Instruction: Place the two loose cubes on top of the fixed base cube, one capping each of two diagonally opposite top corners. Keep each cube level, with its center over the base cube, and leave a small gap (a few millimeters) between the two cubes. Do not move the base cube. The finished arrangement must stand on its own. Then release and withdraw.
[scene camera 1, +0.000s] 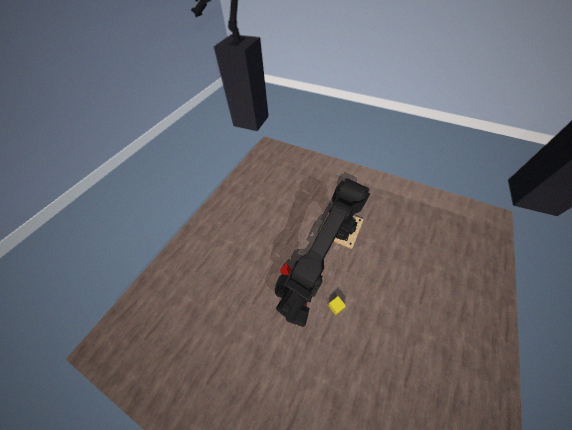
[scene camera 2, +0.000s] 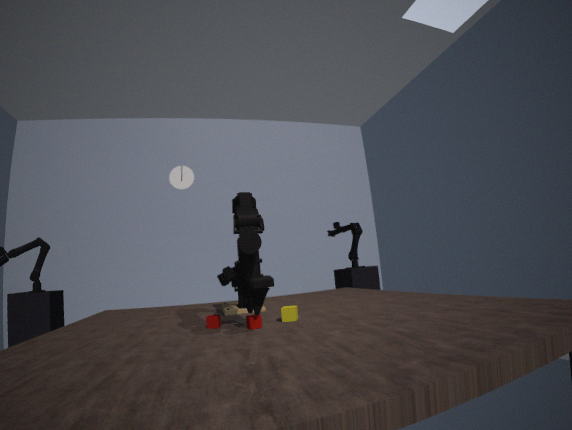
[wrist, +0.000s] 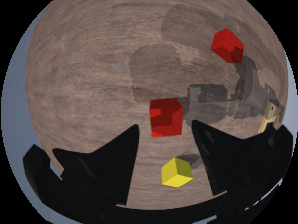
Observation:
My gripper (scene camera 2: 253, 313) is open, with nothing in its grasp. I also see a red cube (wrist: 165, 115), a yellow cube (wrist: 177, 172) and a red cube (wrist: 226, 45).
My gripper shows as well in the wrist view (wrist: 165, 126).

